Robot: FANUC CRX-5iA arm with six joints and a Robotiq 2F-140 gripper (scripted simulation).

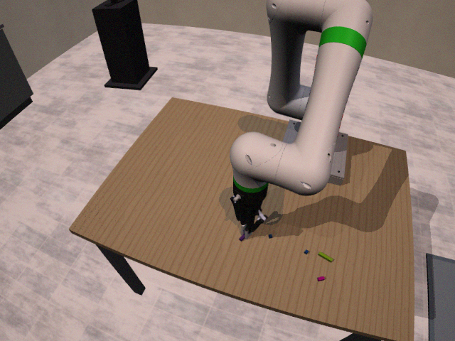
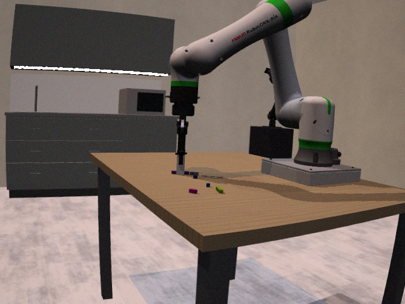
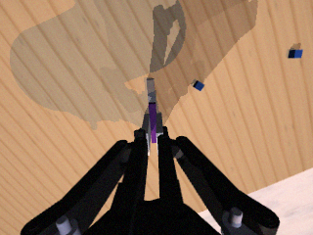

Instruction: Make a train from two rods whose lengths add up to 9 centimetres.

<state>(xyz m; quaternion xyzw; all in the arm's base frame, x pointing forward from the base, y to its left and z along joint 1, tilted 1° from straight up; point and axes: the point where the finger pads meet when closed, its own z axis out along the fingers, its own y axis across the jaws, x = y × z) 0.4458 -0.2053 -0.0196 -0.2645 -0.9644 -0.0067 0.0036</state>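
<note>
The purple rod lies 3 cm below my hand. Also, from my hand: grey rod (4 cm behind, 2 cm to the left, 3 cm below); magenta rod (11 cm ahead, 26 cm to the left, 3 cm below); lime rod (3 cm ahead, 27 cm to the left, 3 cm below).
</note>
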